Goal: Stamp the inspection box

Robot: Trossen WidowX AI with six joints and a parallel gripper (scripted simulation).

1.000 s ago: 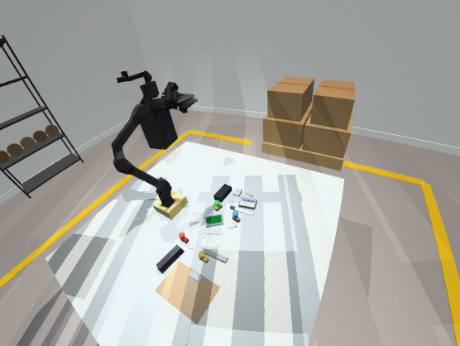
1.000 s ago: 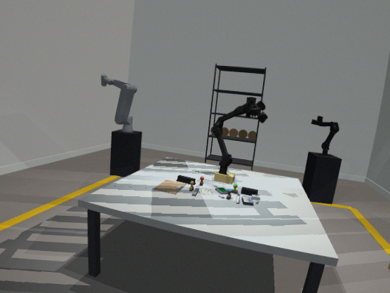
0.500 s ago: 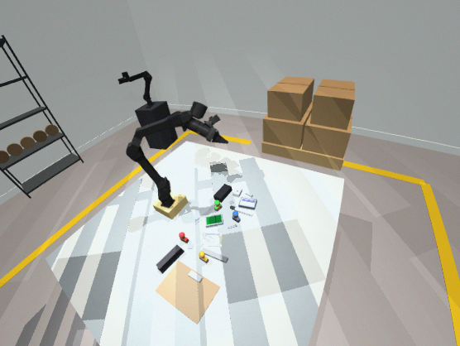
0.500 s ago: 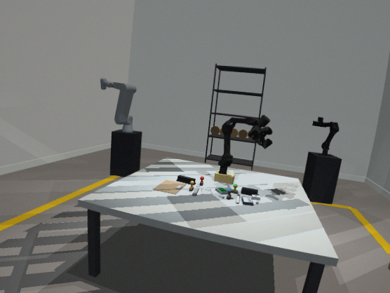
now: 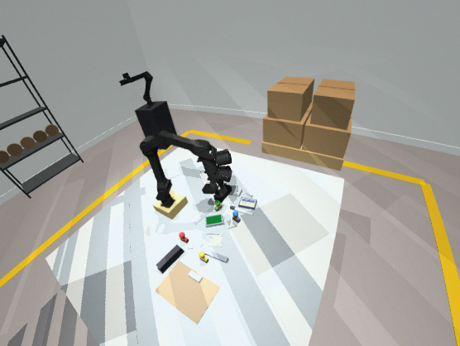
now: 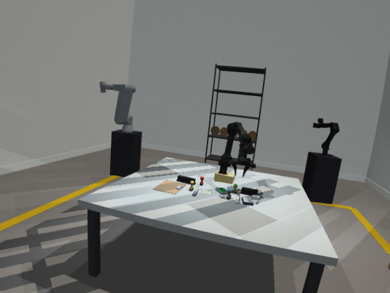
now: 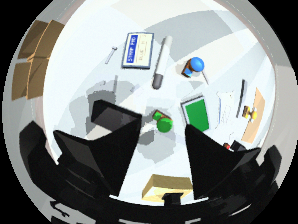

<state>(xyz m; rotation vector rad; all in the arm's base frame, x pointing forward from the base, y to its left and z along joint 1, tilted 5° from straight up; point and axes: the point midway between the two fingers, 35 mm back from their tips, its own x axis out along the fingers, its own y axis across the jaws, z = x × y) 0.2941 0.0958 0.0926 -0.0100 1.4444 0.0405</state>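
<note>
My gripper tip is now 3 cm past the green-knobbed stamp, 1 cm to the left of it and 11 cm above it. Also, from my gripper tip: green ink pad: 2 cm behind, 10 cm to the right, 12 cm below; then blue-knobbed stamp: 9 cm ahead, 6 cm to the right, 11 cm below; then blue-and-white box: 12 cm ahead, 6 cm to the left, 11 cm below.
</note>
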